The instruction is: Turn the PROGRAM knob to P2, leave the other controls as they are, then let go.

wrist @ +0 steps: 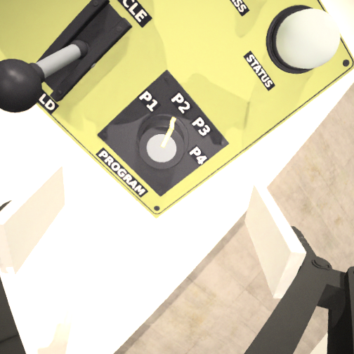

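Observation:
The PROGRAM knob (161, 147) is a round dark knob with a light grey cap on a dark square plate (118, 132), at the middle of the wrist view. Its yellow pointer line points at the P2 label (181, 103). The labels P1, P3 and P4 stand around it. My gripper (156, 194) is open, with its two pale finger pads wide apart at the lower left and lower right of the view. The knob lies beyond the fingertips, and neither pad touches it.
A lever with a black ball (17, 85) sticks out at the upper left of the yellow panel (200, 55). A white dome lamp (308, 38) marked STATUS is at the upper right. A white surface borders the panel's lower edges, and a tiled floor (200, 305) shows at the lower right.

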